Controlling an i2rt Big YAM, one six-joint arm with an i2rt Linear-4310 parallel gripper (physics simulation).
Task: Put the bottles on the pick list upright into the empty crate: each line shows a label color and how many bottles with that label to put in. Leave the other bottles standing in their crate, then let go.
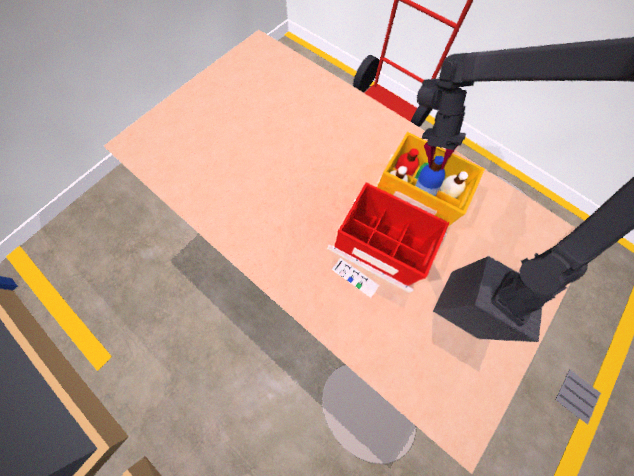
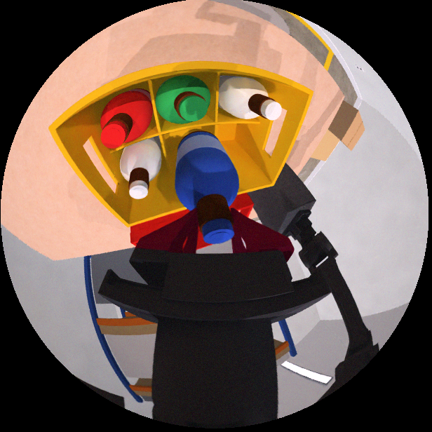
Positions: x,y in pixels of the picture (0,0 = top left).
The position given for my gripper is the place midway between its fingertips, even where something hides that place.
my gripper: image 1 436,167; image 2 213,212
blue bottle: image 1 430,180; image 2 205,178
